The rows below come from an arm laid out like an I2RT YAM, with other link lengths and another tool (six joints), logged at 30 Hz.
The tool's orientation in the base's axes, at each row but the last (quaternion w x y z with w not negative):
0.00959 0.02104 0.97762 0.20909
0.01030 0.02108 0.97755 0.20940
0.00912 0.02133 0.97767 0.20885
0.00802 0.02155 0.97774 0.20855
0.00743 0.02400 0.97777 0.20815
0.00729 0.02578 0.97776 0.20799
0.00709 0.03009 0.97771 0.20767
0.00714 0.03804 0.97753 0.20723
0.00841 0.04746 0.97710 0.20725
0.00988 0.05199 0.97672 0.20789
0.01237 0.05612 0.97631 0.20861
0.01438 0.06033 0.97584 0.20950
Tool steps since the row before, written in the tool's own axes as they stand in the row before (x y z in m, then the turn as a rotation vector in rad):
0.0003 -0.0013 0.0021 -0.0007 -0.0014 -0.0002
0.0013 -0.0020 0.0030 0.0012 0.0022 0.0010
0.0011 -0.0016 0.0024 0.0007 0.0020 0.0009
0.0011 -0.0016 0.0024 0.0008 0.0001 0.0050
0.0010 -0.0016 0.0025 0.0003 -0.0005 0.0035
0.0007 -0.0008 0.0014 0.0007 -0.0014 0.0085
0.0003 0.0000 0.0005 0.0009 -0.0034 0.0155
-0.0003 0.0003 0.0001 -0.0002 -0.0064 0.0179
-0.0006 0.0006 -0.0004 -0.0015 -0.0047 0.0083
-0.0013 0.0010 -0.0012 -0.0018 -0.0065 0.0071
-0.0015 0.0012 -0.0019 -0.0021 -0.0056 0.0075
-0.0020 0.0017 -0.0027 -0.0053 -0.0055 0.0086
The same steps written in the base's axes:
-0.0003 -0.0003 -0.0025 0.0006 -0.0014 -0.0004
-0.0013 -0.0005 -0.0036 -0.0011 0.0025 0.0000
-0.0011 -0.0004 -0.0029 -0.0006 0.0022 0.0000
-0.0011 -0.0004 -0.0029 -0.0007 0.0022 -0.0045
-0.0010 -0.0004 -0.0029 -0.0002 0.0010 -0.0034
-0.0007 -0.0001 -0.0016 -0.0006 0.0022 -0.0083
-0.0003 0.0002 -0.0005 -0.0007 0.0032 -0.0155
0.0003 0.0003 0.0000 0.0003 0.0014 -0.0190
0.0006 0.0003 0.0006 0.0014 -0.0011 -0.0095
0.0013 0.0003 0.0015 0.0014 -0.0032 -0.0091
0.0015 0.0001 0.0022 0.0019 -0.0023 -0.0091
0.0020 0.0002 0.0032 0.0051 -0.0021 -0.0101

